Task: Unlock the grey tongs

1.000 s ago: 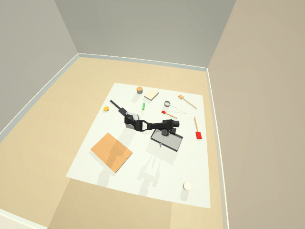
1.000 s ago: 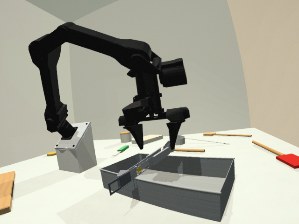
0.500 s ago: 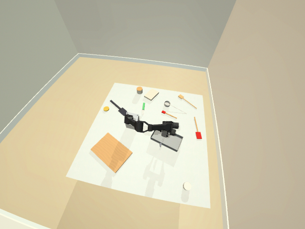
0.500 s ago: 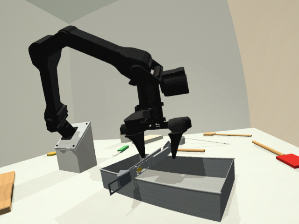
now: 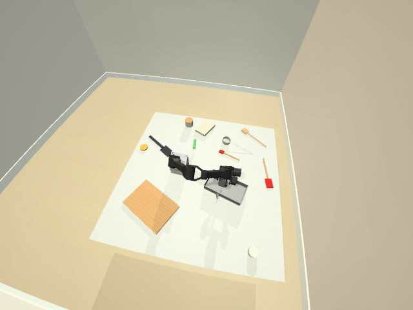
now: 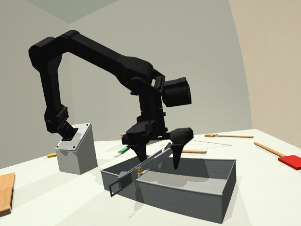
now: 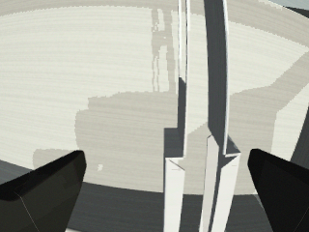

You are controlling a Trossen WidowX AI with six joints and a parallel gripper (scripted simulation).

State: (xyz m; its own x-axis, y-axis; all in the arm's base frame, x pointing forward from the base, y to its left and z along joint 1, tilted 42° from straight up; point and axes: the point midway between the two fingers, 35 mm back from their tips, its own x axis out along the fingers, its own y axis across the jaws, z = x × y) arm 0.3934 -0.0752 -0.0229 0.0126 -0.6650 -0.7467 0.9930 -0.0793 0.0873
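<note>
My gripper tip is 30 mm to the left of the roasting tin, 30 mm short of it and 10 mm above it. Also, from my gripper tip: wooden board (480 mm behind, 300 mm to the right, 30 mm below); green-handled tool (320 mm behind, 290 mm to the left, 30 mm below); pale block (550 mm to the left, 290 mm behind, 30 mm below).
</note>
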